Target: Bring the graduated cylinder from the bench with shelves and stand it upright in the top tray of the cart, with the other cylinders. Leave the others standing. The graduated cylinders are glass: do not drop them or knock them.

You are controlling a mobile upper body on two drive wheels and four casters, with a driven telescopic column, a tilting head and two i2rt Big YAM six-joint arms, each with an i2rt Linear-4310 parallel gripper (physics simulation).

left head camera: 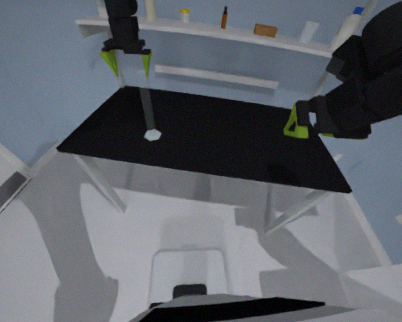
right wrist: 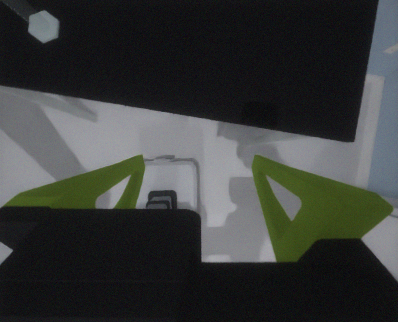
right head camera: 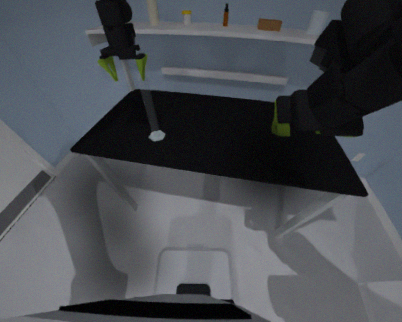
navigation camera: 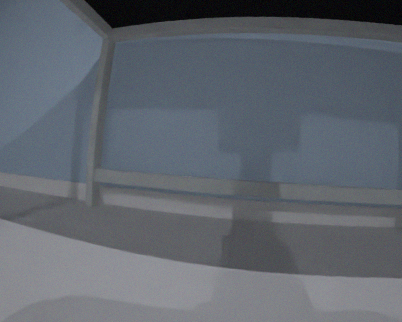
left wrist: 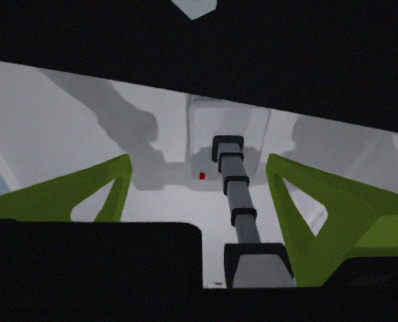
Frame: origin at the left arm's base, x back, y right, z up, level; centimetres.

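Where they show: left gripper, between the fingertips: (left head camera: 132, 76) (right head camera: 130, 80) (left wrist: 198, 161); right gripper, between the fingertips: (left head camera: 303, 132) (right wrist: 198, 161) (right head camera: 294, 130).
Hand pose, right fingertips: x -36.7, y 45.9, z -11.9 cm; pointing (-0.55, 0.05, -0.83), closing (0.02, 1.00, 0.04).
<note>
After its pixels a point has its place.
The clear graduated cylinder (left head camera: 147, 107) {x -75.9, y 0.6, z -30.9 cm} (right head camera: 150, 110) {x -76.0, y 0.8, z -31.6 cm} stands upright on the black bench top (left head camera: 215, 135) {x -79.6, y 36.3, z -49.6 cm} (right head camera: 225, 140) {x -75.1, y 39.6, z -49.6 cm}, left of its middle. Its pale hexagonal foot (left wrist: 195, 6) {x -75.3, y 0.1, z -49.0 cm} (right wrist: 44, 26) {x -76.6, y 1.8, z -47.5 cm} shows in both wrist views. My left gripper (left head camera: 131, 75) {x -65.3, y 0.5, z -13.3 cm} (right head camera: 129, 79) {x -65.3, y 0.5, z -13.3 cm} (left wrist: 198, 161) {x -65.3, y 0.5, z -13.3 cm} is open with nothing between its fingertips; in the head views it appears at the height of the cylinder's top, just left of it. I cannot tell the gap in depth. My right gripper (right wrist: 198, 161) {x -36.7, y 45.9, z -11.9 cm} is open over the bench's right part, apart from the cylinder. The cart and the other cylinders are not recognisable in these views.
A white shelf (left head camera: 240, 36) (right head camera: 240, 32) behind the bench holds an orange bottle (left head camera: 224, 19) {x -116.7, y 37.8, z 0.1 cm}, a yellow-capped jar (left head camera: 185, 15) {x -118.5, y 17.1, z -0.3 cm}, a brown box (left head camera: 265, 30) {x -108.8, y 58.8, z -1.5 cm} and a clear vessel (left head camera: 309, 32) {x -105.4, y 81.2, z 1.0 cm}. A bench leg (navigation camera: 100, 120) {x -133.7, y -28.9, z -100.1 cm} and crossbar (navigation camera: 200, 184) {x -123.9, y 20.8, z -125.7 cm} show in the navigation view.
</note>
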